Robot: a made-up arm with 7 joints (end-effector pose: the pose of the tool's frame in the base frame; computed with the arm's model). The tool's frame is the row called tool.
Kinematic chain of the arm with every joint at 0, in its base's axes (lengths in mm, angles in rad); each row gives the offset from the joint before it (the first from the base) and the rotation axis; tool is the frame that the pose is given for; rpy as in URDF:
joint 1: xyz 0 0 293 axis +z
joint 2: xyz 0 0 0 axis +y
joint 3: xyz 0 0 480 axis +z
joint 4: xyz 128 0 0 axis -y
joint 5: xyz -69 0 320 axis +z
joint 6: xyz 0 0 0 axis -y
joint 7: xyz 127 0 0 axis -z
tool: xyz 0 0 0 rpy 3.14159 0 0
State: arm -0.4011 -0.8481 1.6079 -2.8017 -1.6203 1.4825 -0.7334
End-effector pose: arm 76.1 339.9 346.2 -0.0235 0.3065 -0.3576 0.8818
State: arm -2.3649 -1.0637 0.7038 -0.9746 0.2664 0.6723 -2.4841
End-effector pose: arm 534.7 68.0 924.8 0.8296 0.4346 -0.3450 0.0623
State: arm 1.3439 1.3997 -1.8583 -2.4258 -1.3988 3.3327 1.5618
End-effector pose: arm 469.0 212.6 339.8 0.7456 0.0195 0.3314 0.5779
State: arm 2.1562 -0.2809 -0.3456 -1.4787 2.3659 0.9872 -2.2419
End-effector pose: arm -67.1 349.6 1051.4 0.5270 -0.1137 -0.1525 0.8283
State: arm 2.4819 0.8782 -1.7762 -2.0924 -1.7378 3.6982 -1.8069
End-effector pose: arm -19.4 504.3 525.7 -0.7168 0.5362 -0.0907 0.4365
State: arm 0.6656 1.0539 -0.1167 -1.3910 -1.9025 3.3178 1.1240
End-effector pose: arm 507.0 485.7 199.2 -0.7012 -0.6401 -0.3141 0.0034
